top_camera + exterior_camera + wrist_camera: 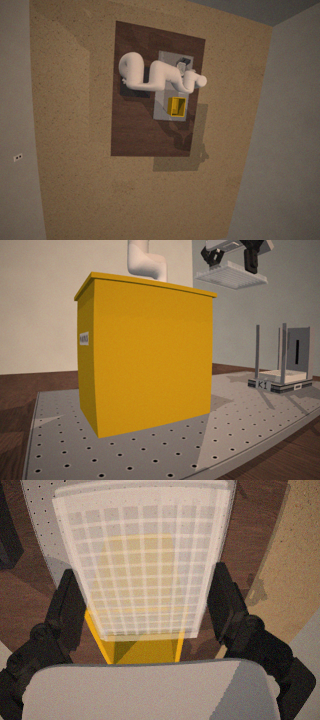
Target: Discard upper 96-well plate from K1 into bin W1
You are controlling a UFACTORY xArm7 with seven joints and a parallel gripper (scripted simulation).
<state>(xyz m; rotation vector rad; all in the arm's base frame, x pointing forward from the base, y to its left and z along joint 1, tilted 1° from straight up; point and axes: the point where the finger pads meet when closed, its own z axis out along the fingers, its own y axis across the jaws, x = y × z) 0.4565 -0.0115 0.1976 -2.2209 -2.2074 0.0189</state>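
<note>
Right now the yellow plastics bin W1 is 19 cm to the right of my hand, 16 cm below it and 2 cm behind it. Round my hand: 96-well plate: 1 cm below; then black slot: 26 cm to the left, 16 cm below, 3 cm ahead.
</note>
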